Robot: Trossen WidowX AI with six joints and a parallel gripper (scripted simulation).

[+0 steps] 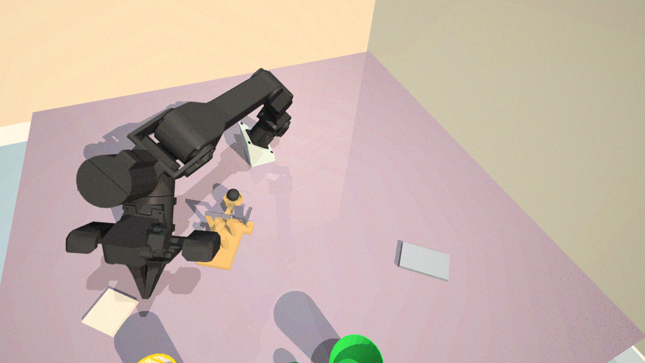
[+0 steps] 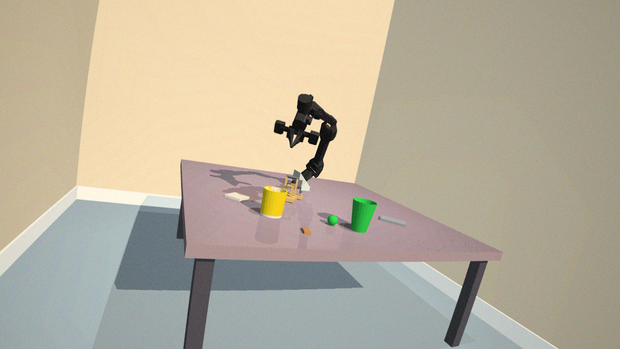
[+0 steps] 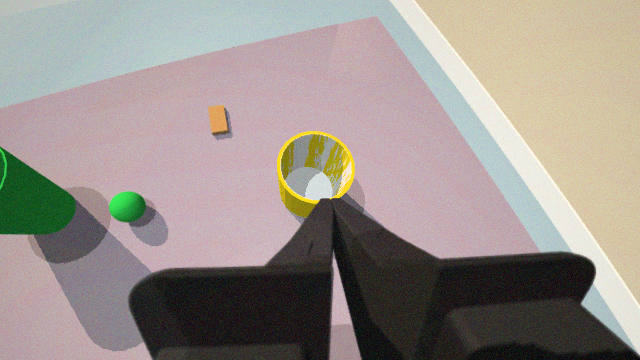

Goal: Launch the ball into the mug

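The black ball is 280 mm behind my gripper tip, 190 mm to the left of it and 200 mm below it. The rest, counted from my gripper tip: green ball 160 mm ahead, 160 mm to the left, 240 mm below; then cream slab 130 mm behind, 140 mm to the right, 250 mm below; then yellow mug 70 mm ahead, 60 mm to the right, 230 mm below.
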